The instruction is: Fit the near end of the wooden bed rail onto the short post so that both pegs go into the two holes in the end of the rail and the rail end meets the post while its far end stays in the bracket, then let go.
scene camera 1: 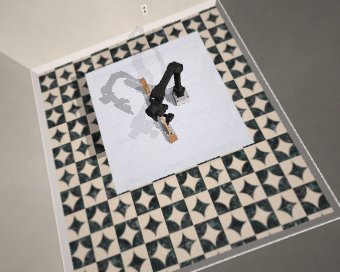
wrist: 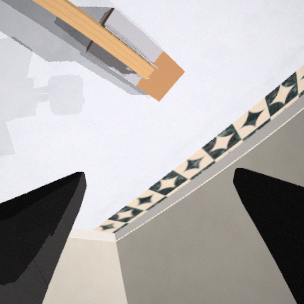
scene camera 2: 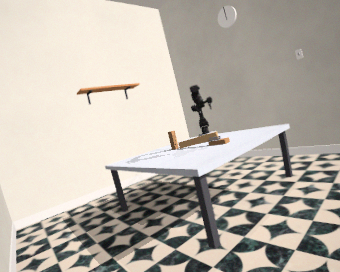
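Where they show: gripper, fingertip midpoint: (scene camera 1: pixel 162 123) (wrist: pixel 160 177) (scene camera 2: pixel 206 112); arm's base, origin of the base link: (scene camera 1: pixel 179 93) (scene camera 2: pixel 205 133).
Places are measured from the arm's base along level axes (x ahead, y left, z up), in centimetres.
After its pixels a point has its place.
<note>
The light wooden rail (scene camera 1: pixel 166 126) @(x 21.9, y 25.7, z 1.9 cm) (scene camera 2: pixel 199 140) @(x 24.3, y 12.9, z -2.8 cm) (wrist: pixel 95 33) @(x 22.1, y 22.5, z 1.5 cm) lies as a long bar between two orange-brown wooden pieces. An upright post (scene camera 1: pixel 144 84) @(x 27.6, y -16.3, z 7.7 cm) (scene camera 2: pixel 173 140) @(x 29.5, y -16.5, z 0.9 cm) stands at its left end in scene camera 2. A low block (scene camera 1: pixel 173 138) @(x 19.7, y 36.7, z -4.4 cm) (scene camera 2: pixel 220 142) @(x 24.1, y 35.4, z -6.4 cm) (wrist: pixel 167 80) @(x 19.5, y 37.5, z -4.4 cm) with grey plates (wrist: pixel 127 37) @(x 19.6, y 26.9, z -4.2 cm) is at its other end, where the rail runs between the plates and appears raised in scene camera 2. Pegs and holes cannot be made out. My gripper (scene camera 1: pixel 170 118) (scene camera 2: pixel 210 103) (wrist: pixel 160 177) @(x 23.6, y 27.6, z 19.9 cm) is open and empty, high above the table, apart from the rail.
The white table (scene camera 1: pixel 120 170) @(x 75.5, y 47.2, z -8.0 cm) (scene camera 2: pixel 240 150) @(x 43.0, y 65.7, z -9.3 cm) (wrist: pixel 200 120) @(x 19.5, y 55.6, z -8.0 cm) carries the rail and the arm's base (scene camera 1: pixel 181 97) @(x -0.1, y 4.1, z 0.1 cm). The arm (scene camera 1: pixel 167 82) @(x 11.9, y 12.0, z 42.9 cm) reaches over the rail's middle in scene camera 1. A wall shelf (scene camera 2: pixel 107 89) and a clock (scene camera 2: pixel 227 16) are on the walls.
</note>
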